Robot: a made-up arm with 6 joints.
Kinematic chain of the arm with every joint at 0, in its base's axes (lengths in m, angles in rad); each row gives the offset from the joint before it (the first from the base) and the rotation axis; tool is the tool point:
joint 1: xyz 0 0 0.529 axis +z
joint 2: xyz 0 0 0 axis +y
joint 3: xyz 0 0 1.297 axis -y
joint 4: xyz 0 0 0 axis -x
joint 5: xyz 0.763 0 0 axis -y
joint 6: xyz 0 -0.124 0 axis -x
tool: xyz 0 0 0
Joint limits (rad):
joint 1: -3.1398..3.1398
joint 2: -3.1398..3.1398
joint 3: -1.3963..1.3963
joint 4: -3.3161..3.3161
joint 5: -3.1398..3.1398
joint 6: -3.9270..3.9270
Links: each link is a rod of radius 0.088 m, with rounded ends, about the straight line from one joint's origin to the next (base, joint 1, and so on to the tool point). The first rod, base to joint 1, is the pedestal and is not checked.
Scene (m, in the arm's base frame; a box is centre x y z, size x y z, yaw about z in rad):
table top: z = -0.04
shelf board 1: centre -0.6 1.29 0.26 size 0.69 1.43 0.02 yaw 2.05
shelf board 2: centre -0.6 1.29 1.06 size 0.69 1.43 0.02 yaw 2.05
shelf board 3: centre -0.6 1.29 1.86 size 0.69 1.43 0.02 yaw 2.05
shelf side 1: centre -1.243 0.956 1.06 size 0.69 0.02 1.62 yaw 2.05
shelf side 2: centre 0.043 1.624 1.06 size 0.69 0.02 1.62 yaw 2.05
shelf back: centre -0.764 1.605 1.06 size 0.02 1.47 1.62 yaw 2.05
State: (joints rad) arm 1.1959 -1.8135 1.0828 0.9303 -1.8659 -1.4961
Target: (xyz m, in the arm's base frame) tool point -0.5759 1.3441 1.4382
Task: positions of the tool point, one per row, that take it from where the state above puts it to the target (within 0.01 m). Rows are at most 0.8 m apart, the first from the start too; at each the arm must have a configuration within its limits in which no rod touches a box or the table.
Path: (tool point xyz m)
1: -0.4161 -1.8774 1.0156
2: -0.1421 -1.5629 1.6093
3: 0.0553 -1.0412 2.0001
4: 0.1218 -0.4347 2.1463
5: 0.0564 0.1242 2.0586
6: -0.0952 0.5328 1.7939
7: -0.2638 0.7434 1.4382
8: -0.3740 0.9597 1.4682
9: -0.4789 1.1616 1.4678
10: -0.5759 1.3441 1.4381

